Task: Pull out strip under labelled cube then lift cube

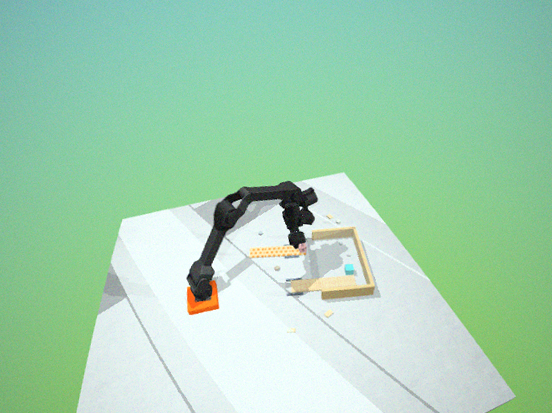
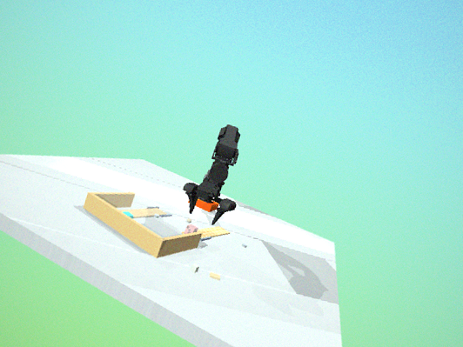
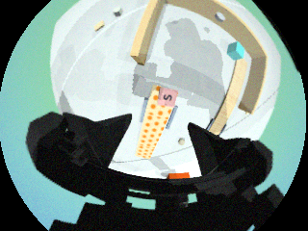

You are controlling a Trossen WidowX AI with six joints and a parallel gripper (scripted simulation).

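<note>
My gripper tip is now 30 mm short of the pink labelled cube, 10 mm to the left of it and 40 mm above it. From my gripper tip the other things lie so: orange dotted strip 70 mm behind, 10 mm to the left, 60 mm below.
</note>
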